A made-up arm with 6 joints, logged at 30 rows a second.
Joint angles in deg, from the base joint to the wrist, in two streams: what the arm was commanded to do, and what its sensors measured. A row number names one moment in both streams.
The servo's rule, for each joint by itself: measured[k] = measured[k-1] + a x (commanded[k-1-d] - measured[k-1]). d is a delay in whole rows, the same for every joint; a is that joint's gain. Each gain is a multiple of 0.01, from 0.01 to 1. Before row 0 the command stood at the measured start. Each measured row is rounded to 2 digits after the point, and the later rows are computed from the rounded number. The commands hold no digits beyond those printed.
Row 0, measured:
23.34 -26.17 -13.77 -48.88 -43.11 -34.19
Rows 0 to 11, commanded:
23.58 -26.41 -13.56 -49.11 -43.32 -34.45
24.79 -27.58 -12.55 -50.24 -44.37 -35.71
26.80 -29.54 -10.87 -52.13 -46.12 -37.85
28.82 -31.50 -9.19 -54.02 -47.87 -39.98
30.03 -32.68 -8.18 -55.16 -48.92 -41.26
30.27 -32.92 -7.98 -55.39 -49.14 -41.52
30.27 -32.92 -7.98 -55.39 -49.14 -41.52
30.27 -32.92 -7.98 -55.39 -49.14 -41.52
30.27 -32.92 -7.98 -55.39 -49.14 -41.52
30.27 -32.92 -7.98 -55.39 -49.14 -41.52
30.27 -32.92 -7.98 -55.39 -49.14 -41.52
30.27 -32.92 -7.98 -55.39 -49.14 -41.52
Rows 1 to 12, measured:
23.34 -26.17 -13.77 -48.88 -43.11 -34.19
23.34 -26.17 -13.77 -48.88 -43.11 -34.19
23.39 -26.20 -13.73 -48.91 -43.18 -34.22
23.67 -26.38 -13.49 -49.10 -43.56 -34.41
24.30 -26.79 -12.97 -49.52 -44.38 -34.86
25.20 -27.40 -12.21 -50.15 -45.50 -35.53
26.17 -28.09 -11.40 -50.85 -46.59 -36.27
26.99 -28.72 -10.72 -51.49 -47.41 -36.95
27.65 -29.27 -10.17 -52.04 -47.96 -37.54
28.17 -29.74 -9.73 -52.51 -48.34 -38.06
28.59 -30.15 -9.38 -52.91 -48.60 -38.51
28.93 -30.51 -9.10 -53.26 -48.77 -38.90
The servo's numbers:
d 2
a 0.20 0.13 0.20 0.14 0.32 0.13

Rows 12 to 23, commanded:
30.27 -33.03 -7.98 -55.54 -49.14 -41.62
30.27 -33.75 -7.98 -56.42 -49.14 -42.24
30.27 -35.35 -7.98 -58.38 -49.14 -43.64
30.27 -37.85 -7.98 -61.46 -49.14 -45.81
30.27 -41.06 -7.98 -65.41 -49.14 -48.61
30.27 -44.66 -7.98 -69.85 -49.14 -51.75
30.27 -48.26 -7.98 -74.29 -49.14 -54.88
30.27 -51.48 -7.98 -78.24 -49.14 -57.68
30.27 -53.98 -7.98 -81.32 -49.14 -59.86
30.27 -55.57 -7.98 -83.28 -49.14 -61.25
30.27 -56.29 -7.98 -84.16 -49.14 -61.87
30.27 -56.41 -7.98 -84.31 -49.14 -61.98
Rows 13 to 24, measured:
29.20 -30.82 -8.88 -53.56 -48.89 -39.24
29.41 -31.09 -8.70 -53.82 -48.97 -39.54
29.58 -31.34 -8.56 -54.06 -49.02 -39.81
29.72 -31.65 -8.44 -54.39 -49.06 -40.13
29.83 -32.13 -8.35 -54.95 -49.09 -40.59
29.92 -32.87 -8.28 -55.86 -49.11 -41.27
29.99 -33.93 -8.22 -57.20 -49.12 -42.22
30.05 -35.32 -8.17 -58.97 -49.13 -43.46
30.09 -37.00 -8.13 -61.11 -49.13 -44.94
30.13 -38.88 -8.10 -63.51 -49.13 -46.60
30.16 -40.84 -8.08 -66.00 -49.13 -48.32
30.18 -42.75 -8.06 -68.42 -49.13 -50.00

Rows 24 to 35, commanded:
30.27 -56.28 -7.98 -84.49 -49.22 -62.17
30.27 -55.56 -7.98 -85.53 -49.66 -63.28
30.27 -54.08 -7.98 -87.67 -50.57 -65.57
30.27 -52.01 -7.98 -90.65 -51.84 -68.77
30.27 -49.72 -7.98 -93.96 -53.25 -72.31
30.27 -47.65 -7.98 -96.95 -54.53 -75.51
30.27 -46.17 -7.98 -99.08 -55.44 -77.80
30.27 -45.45 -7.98 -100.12 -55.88 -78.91
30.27 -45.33 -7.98 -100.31 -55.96 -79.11
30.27 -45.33 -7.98 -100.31 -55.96 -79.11
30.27 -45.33 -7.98 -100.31 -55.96 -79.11
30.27 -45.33 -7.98 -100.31 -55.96 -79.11
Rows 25 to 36, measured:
30.20 -44.51 -8.04 -70.62 -49.13 -51.54
30.21 -46.06 -8.03 -72.54 -49.13 -52.90
30.22 -47.39 -8.02 -74.21 -49.16 -54.11
30.23 -48.45 -8.01 -75.79 -49.32 -55.30
30.24 -49.18 -8.00 -77.45 -49.72 -56.64
30.25 -49.55 -8.00 -79.30 -50.40 -58.22
30.25 -49.57 -8.00 -81.35 -51.31 -60.05
30.25 -49.32 -8.00 -83.53 -52.34 -62.06
30.25 -48.91 -8.00 -85.71 -53.33 -64.11
30.25 -48.46 -8.00 -87.73 -54.15 -66.03
30.25 -48.05 -8.00 -89.49 -54.73 -67.73
30.25 -47.70 -8.00 -91.00 -55.12 -69.21

